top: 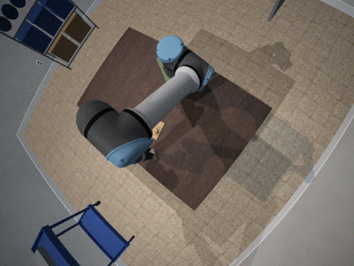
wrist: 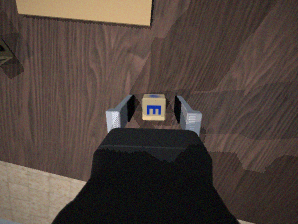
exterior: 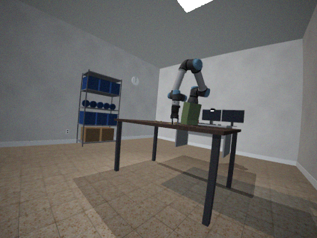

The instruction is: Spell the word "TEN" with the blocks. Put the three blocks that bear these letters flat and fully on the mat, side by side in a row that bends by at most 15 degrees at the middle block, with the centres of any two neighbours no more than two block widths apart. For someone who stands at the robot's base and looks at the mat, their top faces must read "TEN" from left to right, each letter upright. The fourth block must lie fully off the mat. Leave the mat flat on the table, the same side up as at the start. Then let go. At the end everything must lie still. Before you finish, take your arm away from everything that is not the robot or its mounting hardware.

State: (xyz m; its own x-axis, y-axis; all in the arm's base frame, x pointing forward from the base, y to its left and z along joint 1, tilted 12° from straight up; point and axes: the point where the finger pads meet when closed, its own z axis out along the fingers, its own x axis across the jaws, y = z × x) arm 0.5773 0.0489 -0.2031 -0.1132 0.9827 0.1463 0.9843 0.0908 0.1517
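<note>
The tan mat is 150 mm behind my hand, 90 mm to the right of it and 20 mm below it. Also, from my hand: N block 190 mm to the right, 40 mm behind, 10 mm below.
</note>
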